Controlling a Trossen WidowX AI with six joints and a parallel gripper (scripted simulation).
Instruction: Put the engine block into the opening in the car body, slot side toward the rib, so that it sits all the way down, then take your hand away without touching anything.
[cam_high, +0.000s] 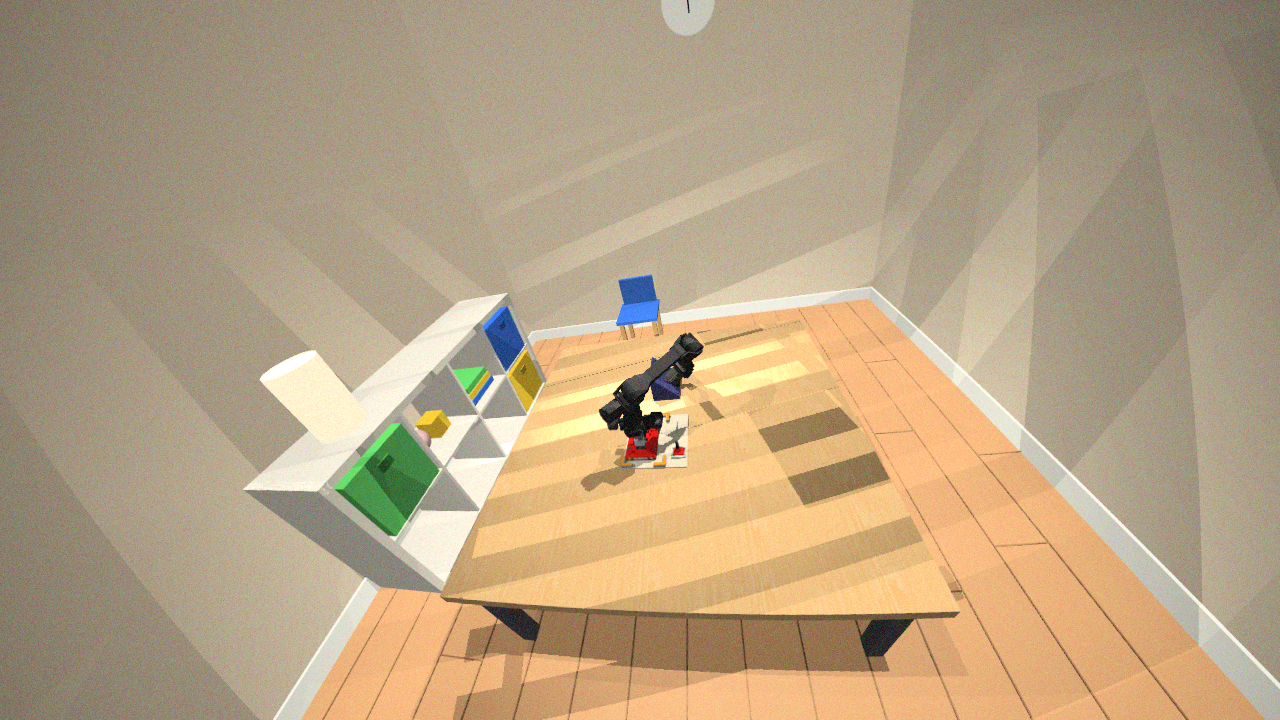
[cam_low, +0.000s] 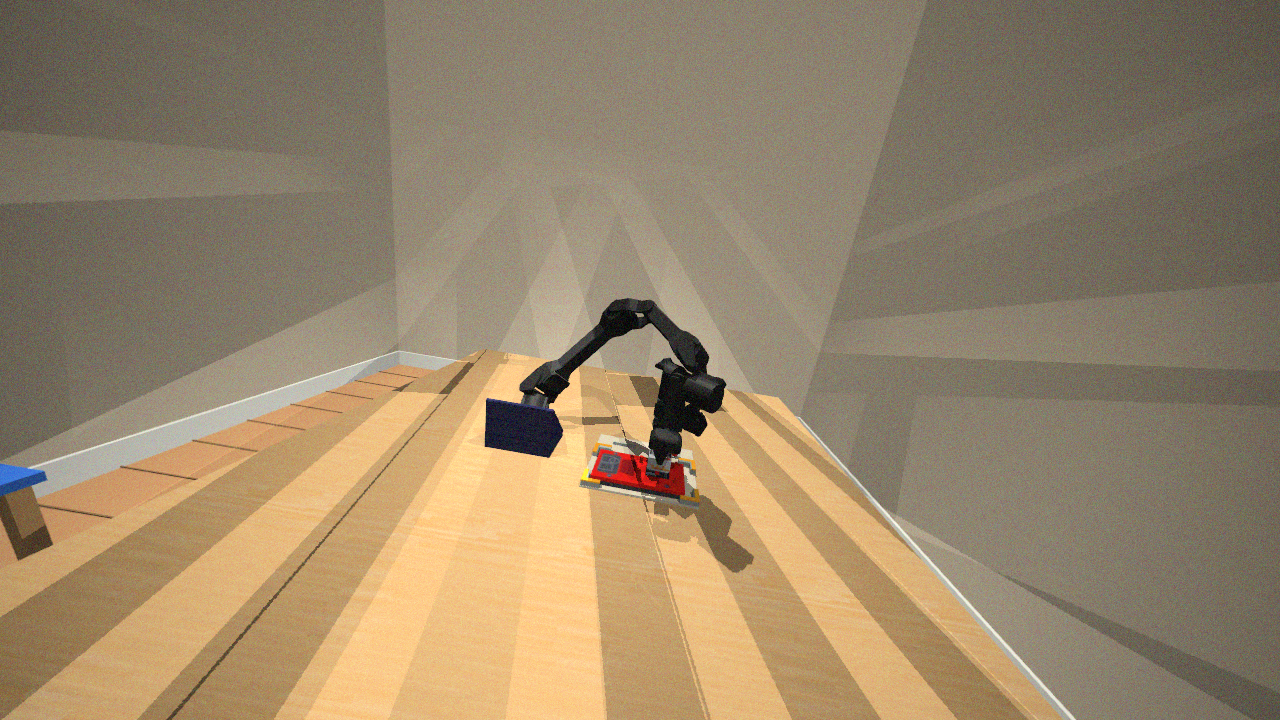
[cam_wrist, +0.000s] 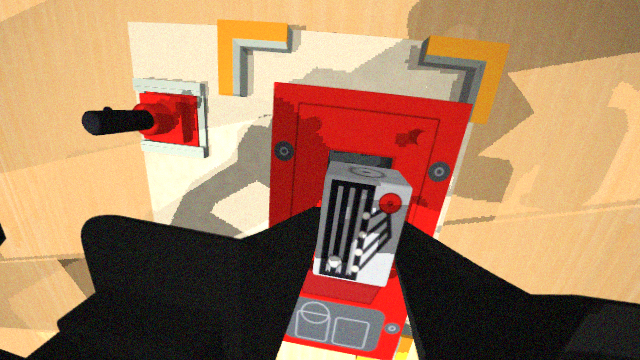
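My gripper tip is now 1 cm above the grey engine block.
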